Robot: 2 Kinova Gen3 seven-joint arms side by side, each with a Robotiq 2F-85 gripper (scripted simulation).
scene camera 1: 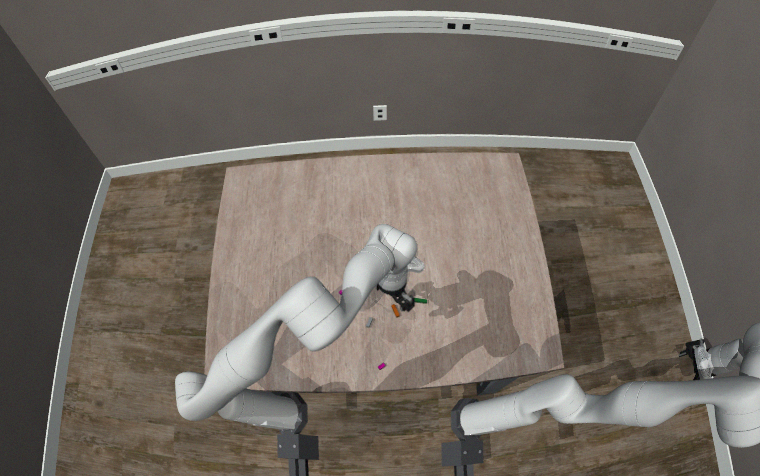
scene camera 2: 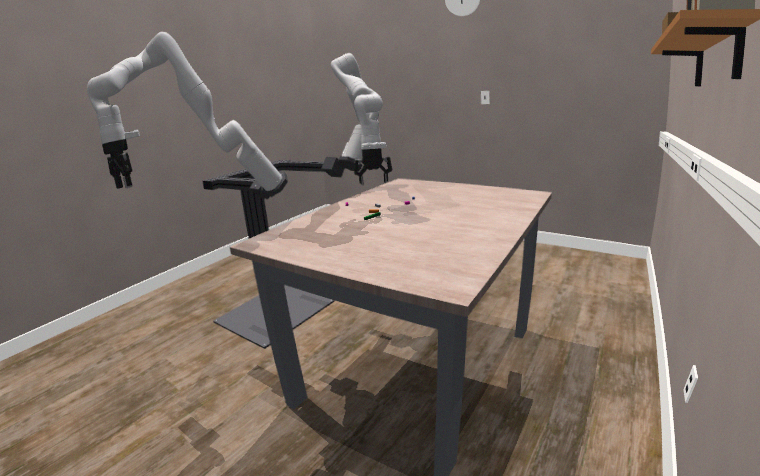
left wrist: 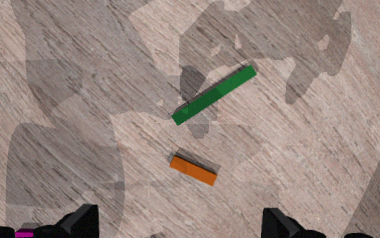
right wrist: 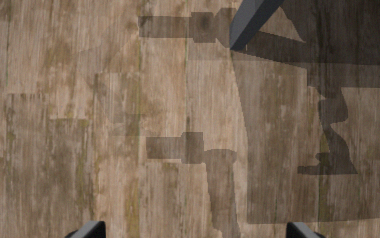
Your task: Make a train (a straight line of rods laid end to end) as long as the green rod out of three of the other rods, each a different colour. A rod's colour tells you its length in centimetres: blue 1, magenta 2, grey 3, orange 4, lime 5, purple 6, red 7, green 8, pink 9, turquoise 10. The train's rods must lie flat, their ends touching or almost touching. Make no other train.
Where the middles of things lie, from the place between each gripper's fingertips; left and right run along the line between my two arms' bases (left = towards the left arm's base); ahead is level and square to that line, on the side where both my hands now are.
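The green rod [left wrist: 244,75] is 11 cm below my left hand, and it is also 7 cm to the right of that hand and 4 cm ahead of it. Going by its middle, the rod is nearer to my left hand than to my right gripper.
My right gripper [scene camera 2: 124,187] I see 28 cm above the green rod, while being 34 cm short of it and 78 cm to the right of it.
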